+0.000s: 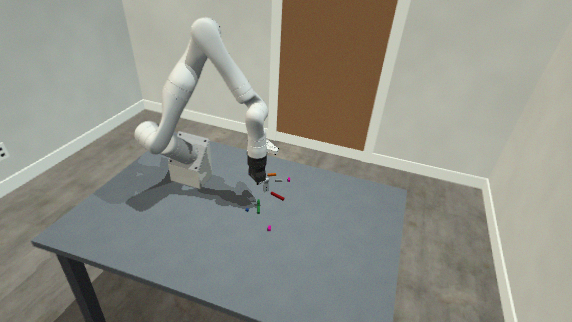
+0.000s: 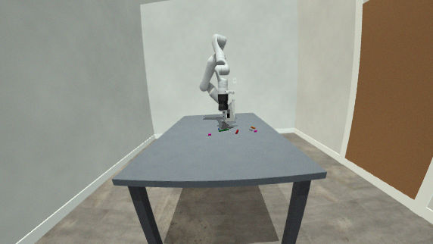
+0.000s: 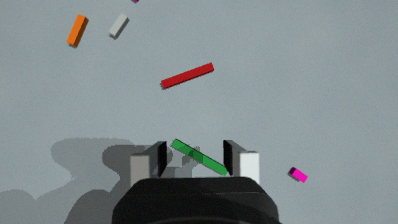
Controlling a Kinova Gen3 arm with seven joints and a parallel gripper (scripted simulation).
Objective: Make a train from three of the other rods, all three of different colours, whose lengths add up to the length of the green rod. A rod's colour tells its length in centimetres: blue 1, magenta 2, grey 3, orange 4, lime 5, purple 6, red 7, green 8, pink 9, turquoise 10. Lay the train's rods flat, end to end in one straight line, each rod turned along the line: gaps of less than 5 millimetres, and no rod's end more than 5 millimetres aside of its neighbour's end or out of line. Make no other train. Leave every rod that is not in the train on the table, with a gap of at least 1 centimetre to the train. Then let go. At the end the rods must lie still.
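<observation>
The grey rod lies 20 mm ahead of my hand, 180 mm to the left of it and 110 mm below it. Also, from my hand: red rod 50 mm ahead, 70 mm to the left, 110 mm below; blue rod 40 mm behind, 60 mm to the right, 110 mm below; green rod 10 mm behind, 20 mm to the right, 110 mm below.
</observation>
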